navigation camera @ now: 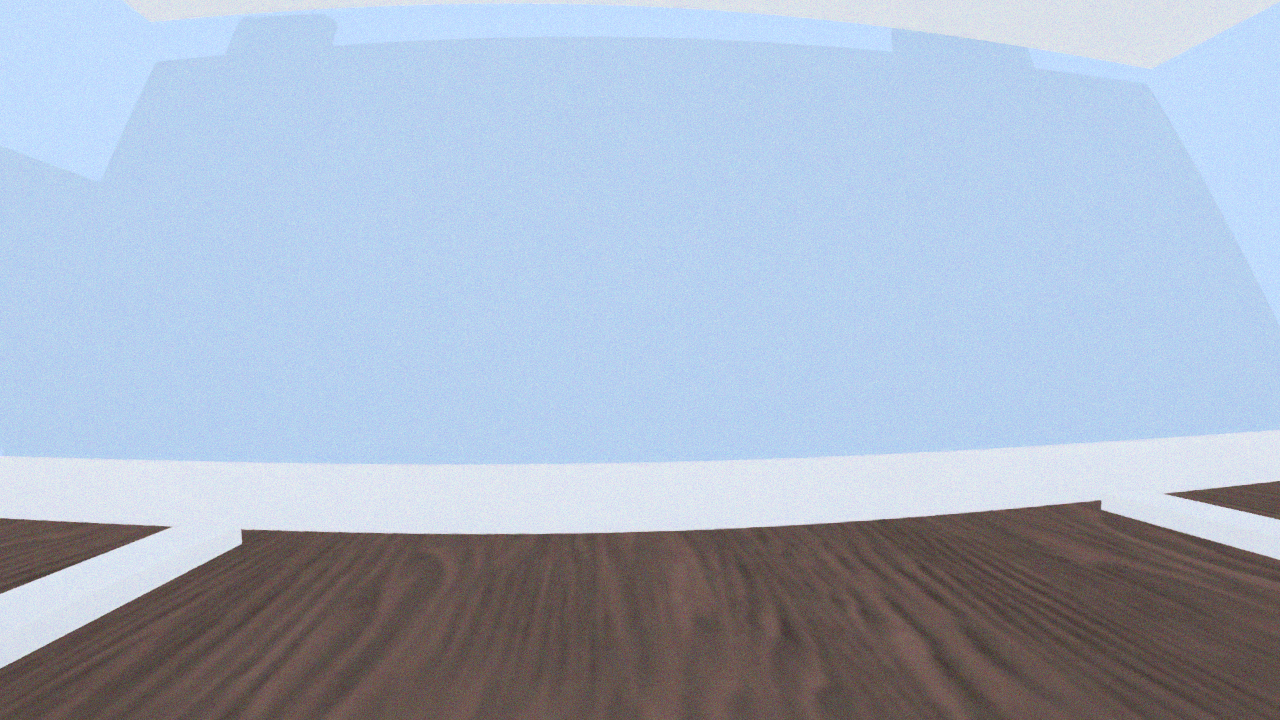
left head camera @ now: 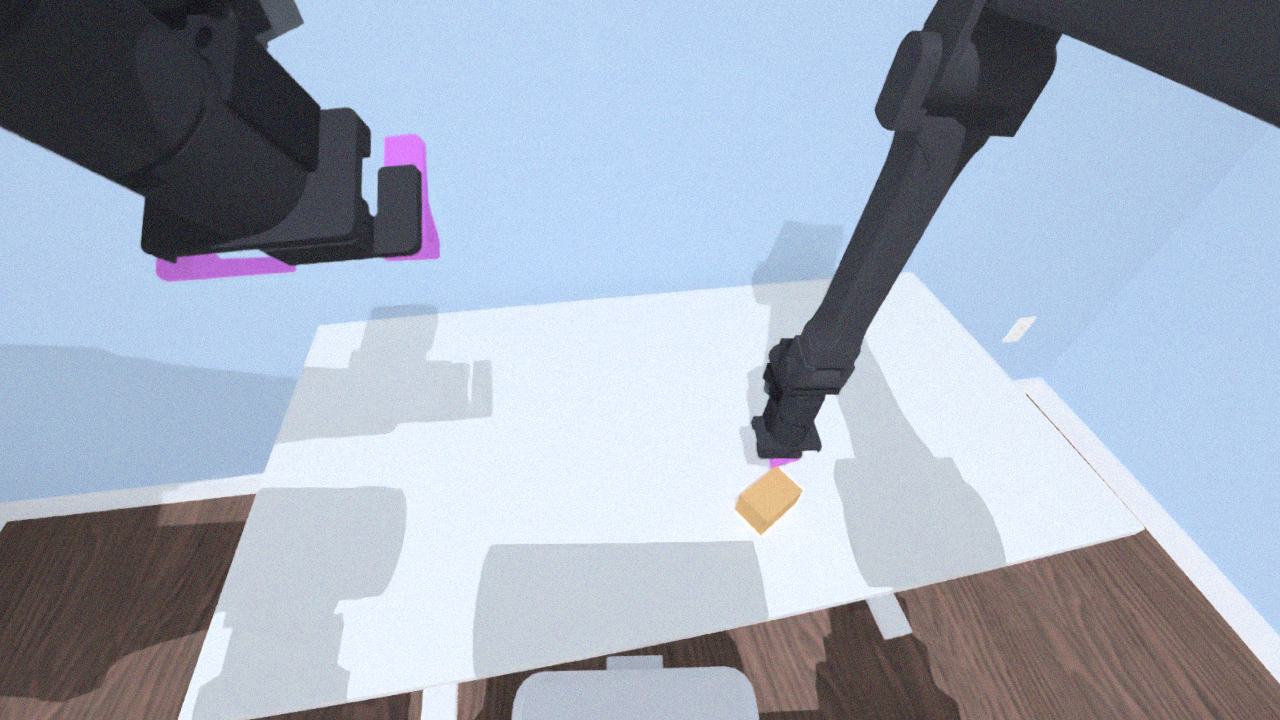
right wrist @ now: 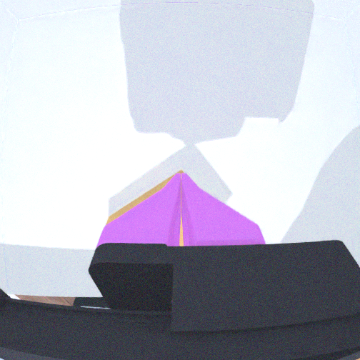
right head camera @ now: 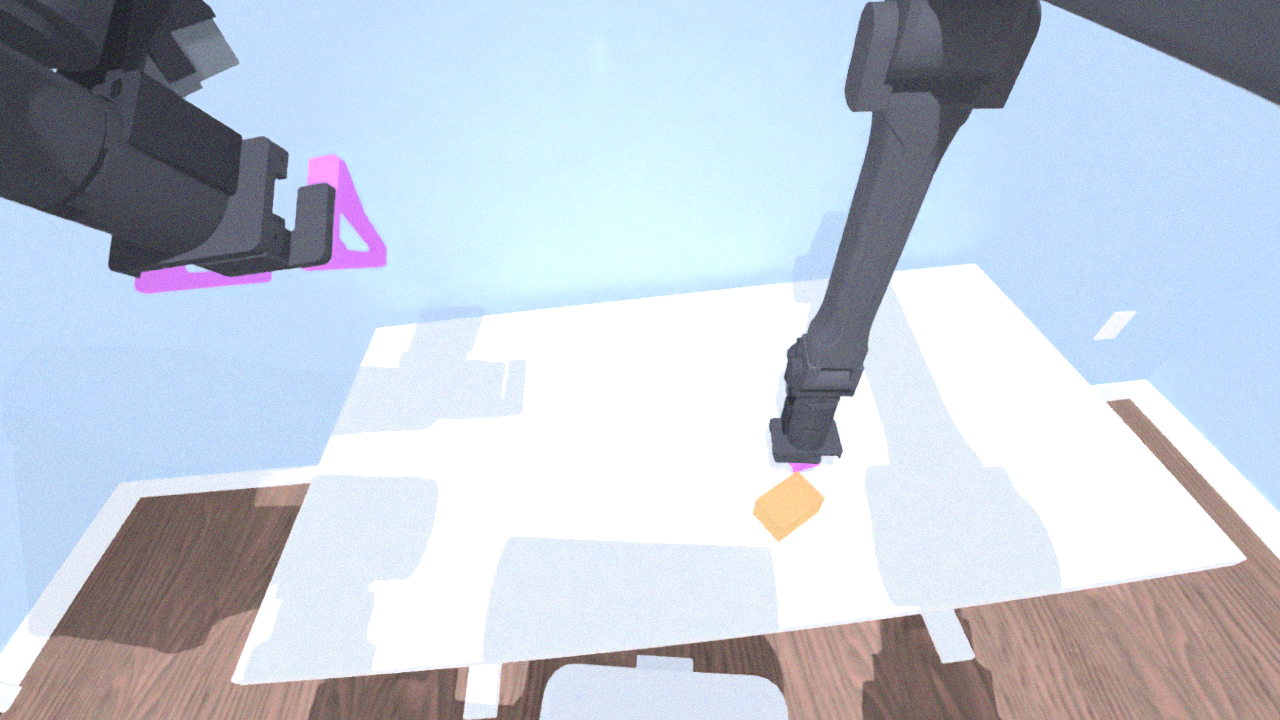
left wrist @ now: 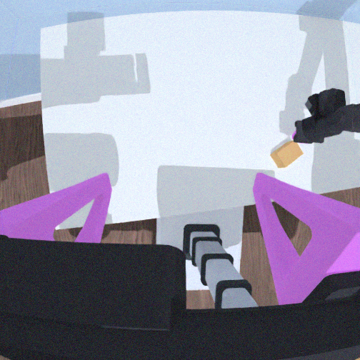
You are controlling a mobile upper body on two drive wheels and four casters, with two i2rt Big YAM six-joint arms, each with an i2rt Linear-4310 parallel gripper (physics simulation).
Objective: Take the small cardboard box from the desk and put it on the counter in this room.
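Frame: origin at the left arm's base, x ahead, y left, z up, level; metres.
Where they show: left gripper, between the fingertips: (left head camera: 365, 255) (right head camera: 325, 265); right gripper, between the fingertips: (left head camera: 771, 464) (right head camera: 794, 468).
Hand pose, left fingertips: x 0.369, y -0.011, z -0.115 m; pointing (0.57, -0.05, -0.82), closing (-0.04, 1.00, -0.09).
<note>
After its pixels a point has its place.
The small tan cardboard box (left head camera: 767, 499) {x 0.460, y -0.425, z -0.640 m} lies on the white desk (left head camera: 626, 465) {x 0.556, y -0.199, z -0.690 m}, toward its right front; it also shows in the right head view (right head camera: 787, 506) {x 0.459, y -0.429, z -0.640 m} and the left wrist view (left wrist: 286, 153). My right gripper (left head camera: 785, 459) {x 0.535, y -0.453, z -0.656 m} hangs just above the box's far edge with its pink fingers shut together and nothing between them. In the right wrist view the closed fingers (right wrist: 181, 211) hide most of the box; only a thin tan edge (right wrist: 143, 197) shows. My left gripper (left head camera: 357, 242) {x 0.369, y -0.011, z -0.115 m} is open and empty, held high at the left, far from the box.
The desk's front edge runs over dark wood floor (left head camera: 1073, 626) {x 0.419, y -1.537, z -1.410 m}. A grey part of my base (left head camera: 635, 693) {x 0.273, y -0.223, z -1.150 m} sits below the front edge. A light blue wall (navigation camera: 626, 250) {x 1.066, y -0.146, z -1.042 m} with white skirting stands behind the desk. No counter is in view.
</note>
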